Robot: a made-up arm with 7 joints. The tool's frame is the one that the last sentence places.
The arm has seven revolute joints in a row. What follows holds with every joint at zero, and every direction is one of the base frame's. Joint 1 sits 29.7 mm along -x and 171.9 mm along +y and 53.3 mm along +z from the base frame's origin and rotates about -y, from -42.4 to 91.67 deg. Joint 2 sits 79.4 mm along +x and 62.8 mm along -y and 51.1 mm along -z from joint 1 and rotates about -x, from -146.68 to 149.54 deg. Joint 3 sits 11.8 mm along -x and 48.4 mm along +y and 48.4 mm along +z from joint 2 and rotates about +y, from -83.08 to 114.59 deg. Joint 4 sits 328.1 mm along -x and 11.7 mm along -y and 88.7 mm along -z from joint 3 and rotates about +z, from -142.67 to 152.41 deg. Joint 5 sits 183 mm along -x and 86.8 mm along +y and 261.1 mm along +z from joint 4 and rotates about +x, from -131.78 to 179.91 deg. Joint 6 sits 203.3 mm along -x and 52.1 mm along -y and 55.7 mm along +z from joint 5 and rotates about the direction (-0.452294, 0.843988, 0.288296), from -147.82 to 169.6 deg. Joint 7 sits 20.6 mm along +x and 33.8 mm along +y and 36.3 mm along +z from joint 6 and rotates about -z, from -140.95 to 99.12 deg. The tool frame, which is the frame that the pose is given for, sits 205.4 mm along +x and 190.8 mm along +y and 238.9 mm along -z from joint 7; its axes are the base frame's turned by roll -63.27, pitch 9.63 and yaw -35.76 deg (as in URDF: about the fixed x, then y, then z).
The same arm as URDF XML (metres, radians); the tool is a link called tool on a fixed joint. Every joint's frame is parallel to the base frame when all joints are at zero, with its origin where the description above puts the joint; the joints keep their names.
<robot name="arm">
  <link name="base_link"/>
  <link name="link1"/>
  <link name="link2"/>
  <link name="link3"/>
  <link name="link4"/>
  <link name="link5"/>
  <link name="link6"/>
  <link name="link7"/>
  <link name="tool"/>
  <joint name="joint 1" type="revolute">
    <parent link="base_link"/>
    <child link="link1"/>
    <origin xyz="-0.0297 0.1719 0.0533"/>
    <axis xyz="0 -1 0"/>
    <limit lower="-0.7400" upper="1.5999"/>
  </joint>
  <joint name="joint 2" type="revolute">
    <parent link="link1"/>
    <child link="link2"/>
    <origin xyz="0.0794 -0.0628 -0.0511"/>
    <axis xyz="-1 0 0"/>
    <limit lower="-2.5600" upper="2.6100"/>
  </joint>
  <joint name="joint 3" type="revolute">
    <parent link="link2"/>
    <child link="link3"/>
    <origin xyz="-0.0118 0.0484 0.0484"/>
    <axis xyz="0 1 0"/>
    <limit lower="-1.4500" upper="2.0000"/>
  </joint>
  <joint name="joint 4" type="revolute">
    <parent link="link3"/>
    <child link="link4"/>
    <origin xyz="-0.3281 -0.0117 -0.0887"/>
    <axis xyz="0 0 1"/>
    <limit lower="-2.4901" upper="2.6601"/>
  </joint>
  <joint name="joint 5" type="revolute">
    <parent link="link4"/>
    <child link="link5"/>
    <origin xyz="-0.1830 0.0868 0.2611"/>
    <axis xyz="1 0 0"/>
    <limit lower="-2.3000" upper="3.1400"/>
  </joint>
  <joint name="joint 6" type="revolute">
    <parent link="link5"/>
    <child link="link6"/>
    <origin xyz="-0.2033 -0.0521 0.0557"/>
    <axis xyz="-0.452294 0.843988 0.288296"/>
    <limit lower="-2.5799" upper="2.9601"/>
  </joint>
  <joint name="joint 7" type="revolute">
    <parent link="link6"/>
    <child link="link7"/>
    <origin xyz="0.0206 0.0338 0.0363"/>
    <axis xyz="0 0 -1"/>
    <limit lower="-2.4600" upper="1.7300"/>
  </joint>
  <joint name="tool_fixed" type="fixed">
    <parent link="link7"/>
    <child link="tool"/>
    <origin xyz="0.2054 0.1908 -0.2389" rpy="-1.1043 0.1681 -0.6241"/>
  </joint>
</robot>

